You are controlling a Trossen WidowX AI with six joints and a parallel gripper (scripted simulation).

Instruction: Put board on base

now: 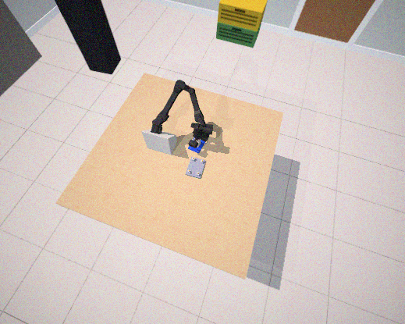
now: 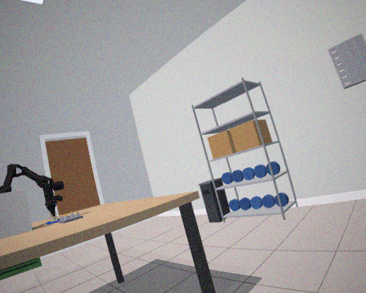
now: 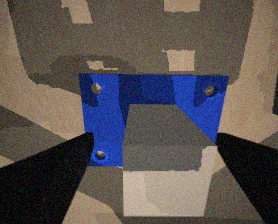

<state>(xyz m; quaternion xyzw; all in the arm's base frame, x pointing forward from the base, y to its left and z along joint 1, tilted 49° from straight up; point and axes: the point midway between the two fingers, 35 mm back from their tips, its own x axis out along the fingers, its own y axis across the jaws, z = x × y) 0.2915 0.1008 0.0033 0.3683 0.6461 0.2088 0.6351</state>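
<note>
The flat blue board is 2 cm below my gripper tip. Round my gripper tip: grey base (19 cm to the right, 3 cm below, 3 cm ahead).
</note>
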